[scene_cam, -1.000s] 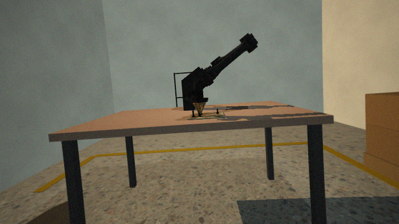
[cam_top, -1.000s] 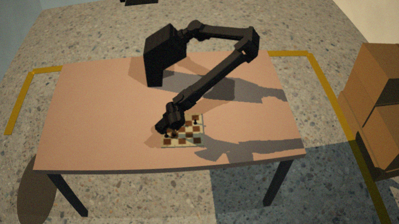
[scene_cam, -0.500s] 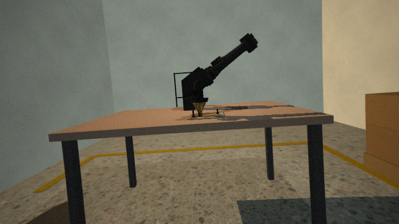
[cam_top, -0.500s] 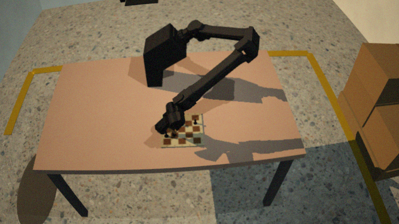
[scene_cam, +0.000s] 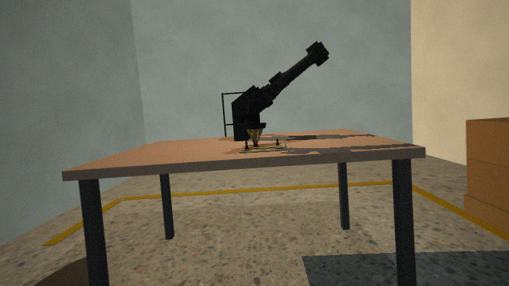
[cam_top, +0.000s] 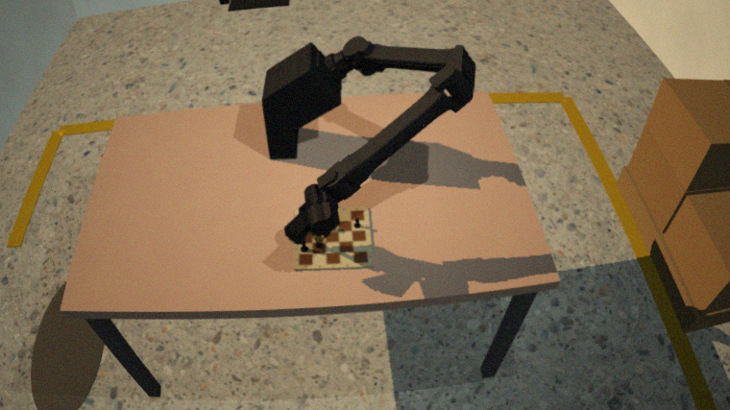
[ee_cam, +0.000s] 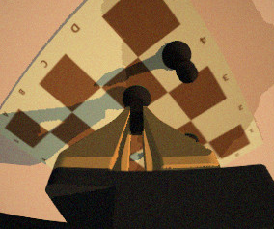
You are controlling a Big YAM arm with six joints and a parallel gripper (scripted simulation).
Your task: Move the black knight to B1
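My gripper is now 5 cm to the left of the black chess piece, 1 cm short of it and 1 cm above it. Round my hand: chessboard: 3 cm to the left, 3 cm below, 3 cm behind; pawn: 11 cm to the left, 7 cm behind, 2 cm below.
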